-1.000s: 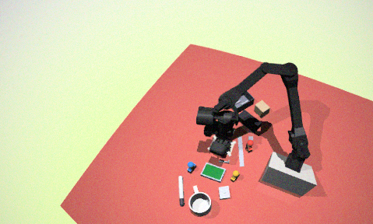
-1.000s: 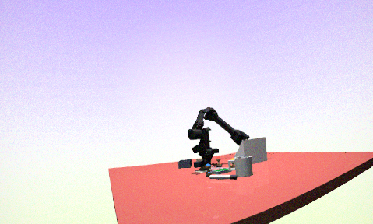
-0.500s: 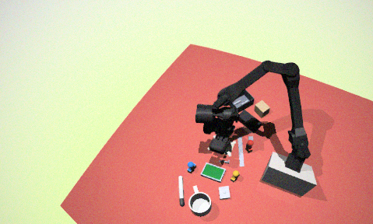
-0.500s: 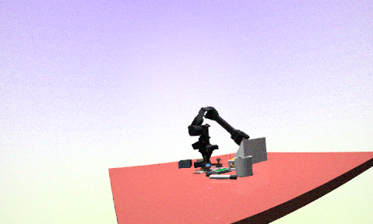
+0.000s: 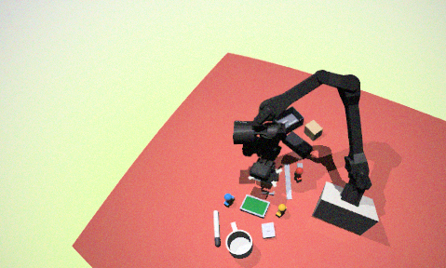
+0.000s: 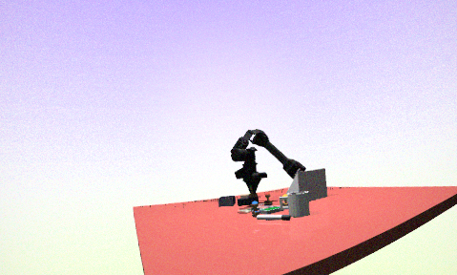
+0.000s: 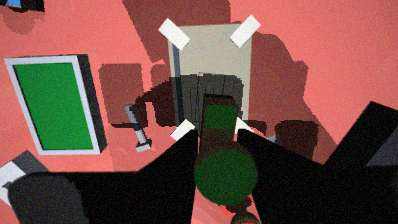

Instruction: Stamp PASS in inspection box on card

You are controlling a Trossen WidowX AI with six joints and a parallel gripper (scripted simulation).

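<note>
Right now the white card is 1 cm ahead of my gripper tip and 8 cm below it. The rest, counted from my gripper tip: red-topped stamp: 10 cm behind, 5 cm to the right, 5 cm below; green stamp: right at my gripper tip; grey ruler: 7 cm behind, 2 cm to the right, 7 cm below.
</note>
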